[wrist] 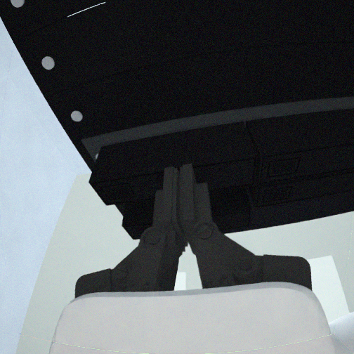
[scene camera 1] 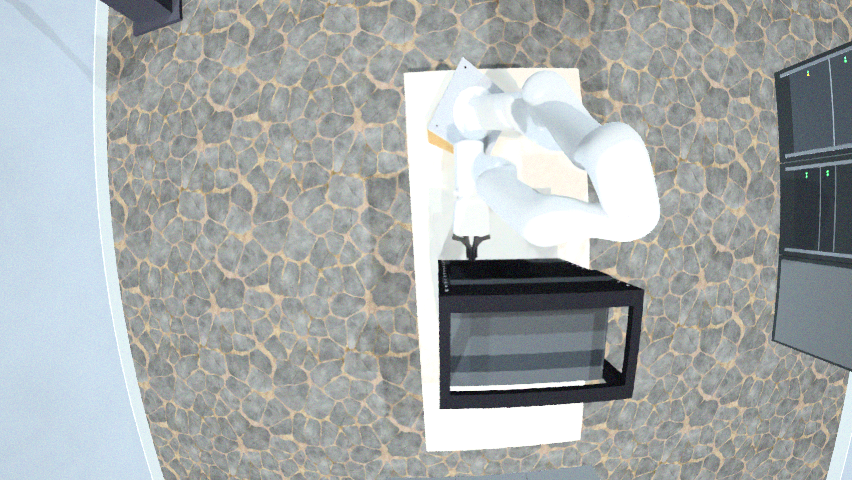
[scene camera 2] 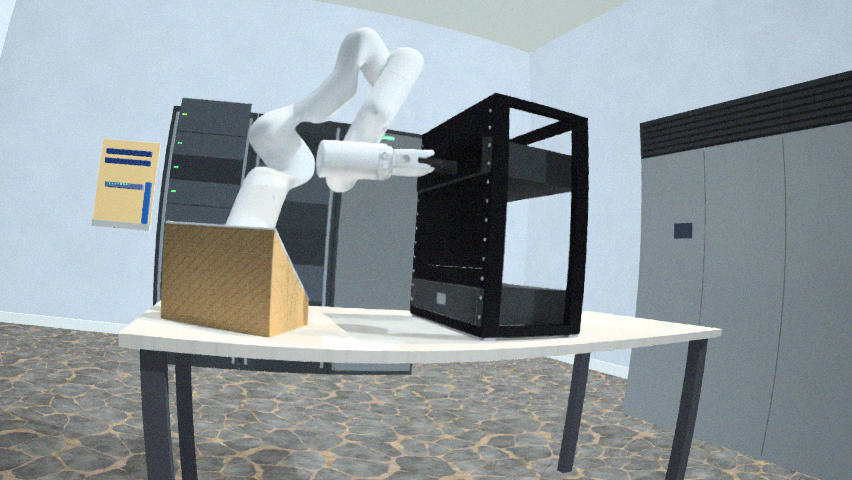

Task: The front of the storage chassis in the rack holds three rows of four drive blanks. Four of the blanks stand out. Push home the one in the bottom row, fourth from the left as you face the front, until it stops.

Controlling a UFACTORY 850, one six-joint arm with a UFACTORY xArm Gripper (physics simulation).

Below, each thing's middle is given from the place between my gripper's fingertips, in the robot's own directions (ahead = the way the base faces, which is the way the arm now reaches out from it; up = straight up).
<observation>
Right now my hand is 190 mm short of the black rack (scene camera 2: 461,219), 130 mm to the right of it and 110 mm above it.
</observation>
